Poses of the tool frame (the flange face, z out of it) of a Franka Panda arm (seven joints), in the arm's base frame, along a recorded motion.
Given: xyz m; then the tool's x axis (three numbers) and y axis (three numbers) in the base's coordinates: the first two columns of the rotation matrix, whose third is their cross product.
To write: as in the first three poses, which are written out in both.
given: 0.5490, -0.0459, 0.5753, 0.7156, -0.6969, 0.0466, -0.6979, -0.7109, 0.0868
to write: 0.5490, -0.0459, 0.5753, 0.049, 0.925, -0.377, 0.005
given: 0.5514, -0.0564, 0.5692, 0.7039, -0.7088, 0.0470, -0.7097, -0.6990, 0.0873
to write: 0.5514, -0.0564, 0.5692, 0.049, 0.922, -0.385, 0.005
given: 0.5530, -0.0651, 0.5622, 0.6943, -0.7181, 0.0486, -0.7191, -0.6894, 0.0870
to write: 0.5530, -0.0651, 0.5622, 0.050, 0.919, -0.391, 0.005
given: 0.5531, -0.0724, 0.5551, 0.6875, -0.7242, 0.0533, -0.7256, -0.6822, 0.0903
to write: 0.5531, -0.0724, 0.5551, 0.052, 0.917, -0.395, 0.007
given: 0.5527, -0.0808, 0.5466, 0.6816, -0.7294, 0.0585, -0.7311, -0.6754, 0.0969
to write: 0.5527, -0.0808, 0.5466, 0.056, 0.915, -0.399, 0.007
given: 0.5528, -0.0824, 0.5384, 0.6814, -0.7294, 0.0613, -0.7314, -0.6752, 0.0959
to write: 0.5528, -0.0824, 0.5384, 0.056, 0.915, -0.399, 0.009
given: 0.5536, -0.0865, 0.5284, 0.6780, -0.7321, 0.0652, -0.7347, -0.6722, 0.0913
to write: 0.5536, -0.0865, 0.5284, 0.055, 0.914, -0.401, 0.012
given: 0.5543, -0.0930, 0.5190, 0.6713, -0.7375, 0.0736, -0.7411, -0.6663, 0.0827
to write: 0.5543, -0.0930, 0.5190, 0.053, 0.913, -0.405, 0.017
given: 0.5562, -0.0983, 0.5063, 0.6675, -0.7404, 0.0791, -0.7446, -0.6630, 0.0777
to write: 0.5562, -0.0983, 0.5063, 0.052, 0.912, -0.407, 0.020
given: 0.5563, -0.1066, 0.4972, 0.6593, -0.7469, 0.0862, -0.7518, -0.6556, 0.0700
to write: 0.5563, -0.1066, 0.4972, 0.050, 0.909, -0.412, 0.025
